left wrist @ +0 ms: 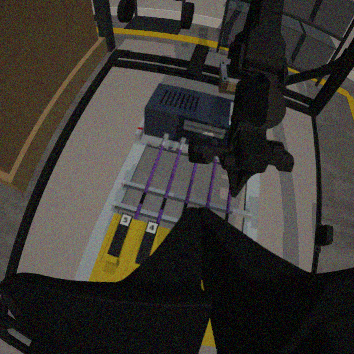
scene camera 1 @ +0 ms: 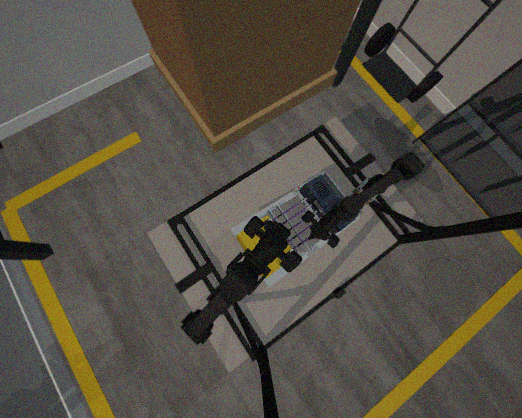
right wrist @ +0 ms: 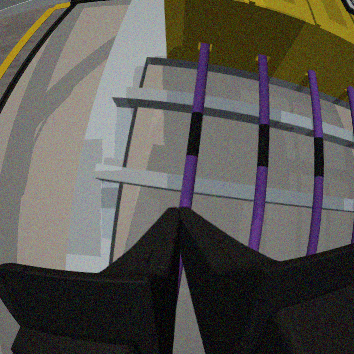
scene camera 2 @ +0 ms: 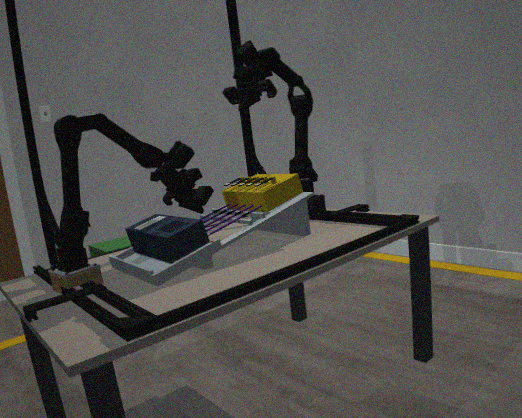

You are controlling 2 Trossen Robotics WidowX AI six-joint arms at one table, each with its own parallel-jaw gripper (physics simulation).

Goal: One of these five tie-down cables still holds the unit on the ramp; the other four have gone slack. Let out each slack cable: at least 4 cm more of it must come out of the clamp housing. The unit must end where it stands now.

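Observation:
The dark blue unit (scene camera 1: 322,192) (scene camera 2: 167,235) (left wrist: 200,107) sits low on the grey ramp (scene camera 2: 295,220) (right wrist: 115,90). Several purple cables run from it to the yellow clamp housing (scene camera 2: 280,192) (right wrist: 225,30); black levers numbered 5 (left wrist: 118,242) and 4 (left wrist: 146,248) show on top. Near the housing, the leftmost cable (right wrist: 188,180) in the right wrist view has a black band. My right gripper (scene camera 2: 201,211) (left wrist: 232,195) (right wrist: 177,216) is shut and empty, its tips over that cable. My left gripper (scene camera 2: 243,103) (left wrist: 195,216) is shut and empty, high above the housing, hiding the other levers. Which cable is taut I cannot tell.
Two grey crossbars (right wrist: 225,111) (right wrist: 230,192) span the ramp under the cables. A green block (scene camera 2: 109,245) lies behind the unit in scene camera 2. A black frame (scene camera 2: 280,267) borders the table. A large brown box (scene camera 1: 260,65) stands beside the table.

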